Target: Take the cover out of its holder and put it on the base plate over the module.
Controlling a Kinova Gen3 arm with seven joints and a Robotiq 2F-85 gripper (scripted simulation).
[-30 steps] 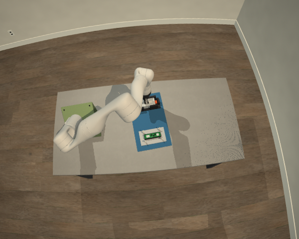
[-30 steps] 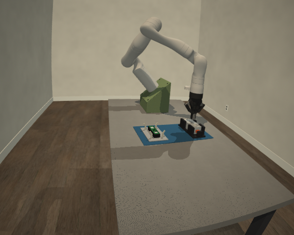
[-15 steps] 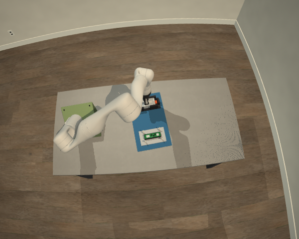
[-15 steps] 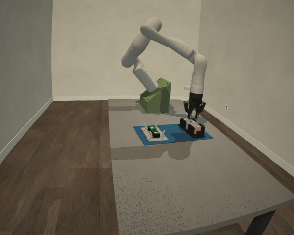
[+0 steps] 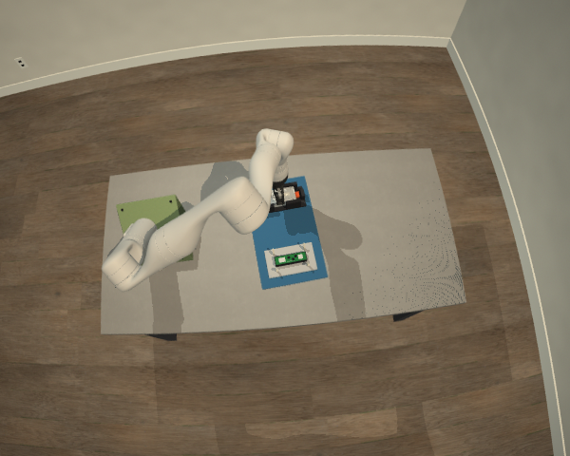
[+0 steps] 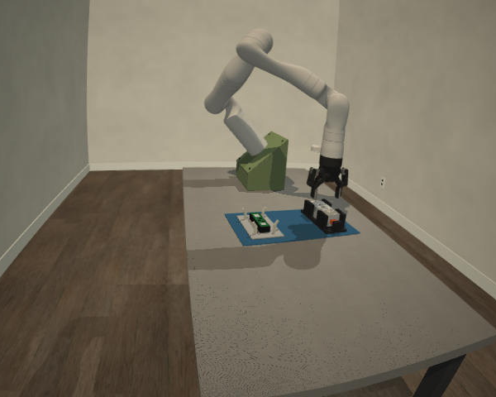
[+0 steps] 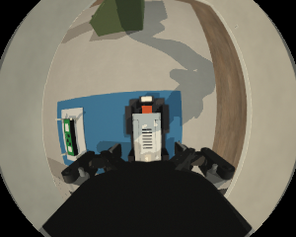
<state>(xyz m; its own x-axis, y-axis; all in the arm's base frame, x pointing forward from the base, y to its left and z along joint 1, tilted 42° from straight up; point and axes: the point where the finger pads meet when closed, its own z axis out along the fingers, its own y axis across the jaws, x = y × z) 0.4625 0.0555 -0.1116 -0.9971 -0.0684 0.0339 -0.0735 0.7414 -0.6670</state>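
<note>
Right now my hand is 60 mm above the white cover.
</note>
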